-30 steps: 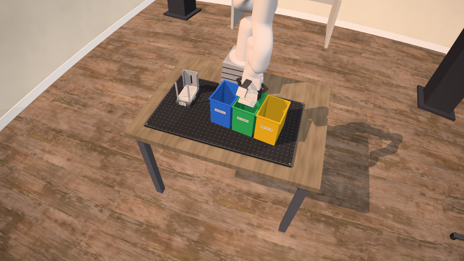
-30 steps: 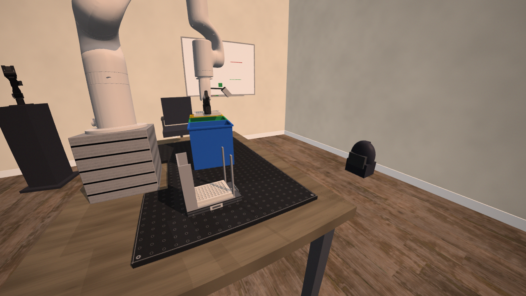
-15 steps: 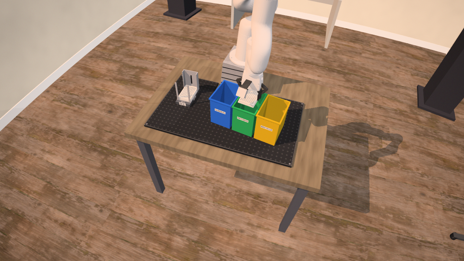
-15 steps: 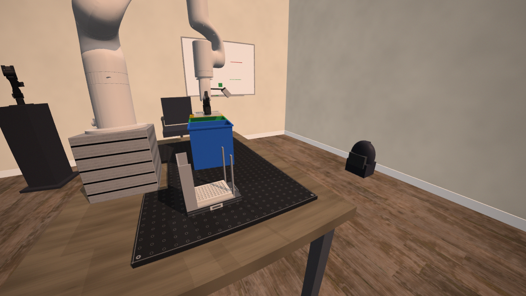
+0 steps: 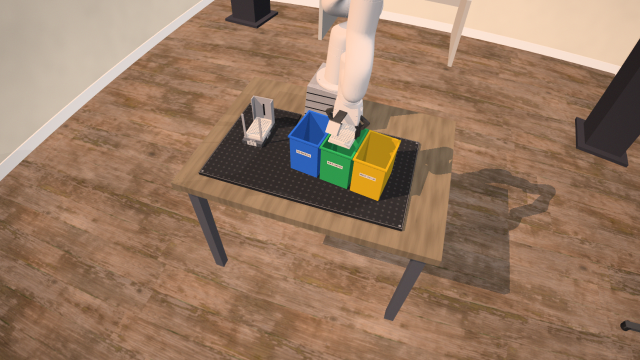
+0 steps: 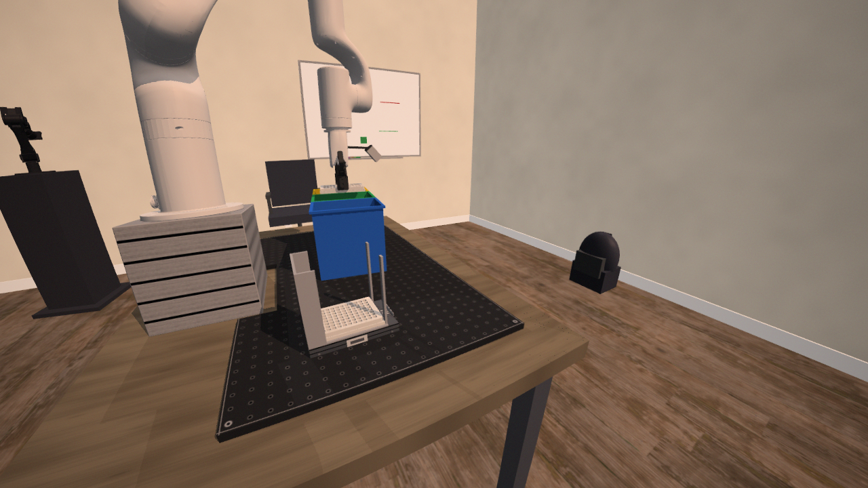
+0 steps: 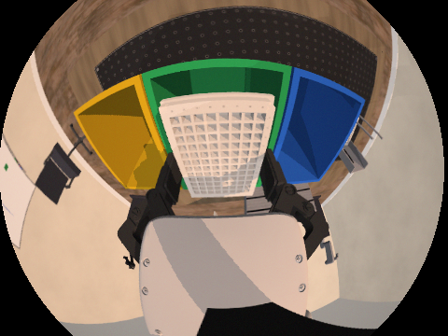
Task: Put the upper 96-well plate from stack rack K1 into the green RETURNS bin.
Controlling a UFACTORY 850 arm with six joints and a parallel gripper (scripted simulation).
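My hand is 130 mm above the green returns bin. From my hand the other things lie so: yellow bin 130 mm to the left, 130 mm below; blue bin 130 mm to the right, 130 mm below.
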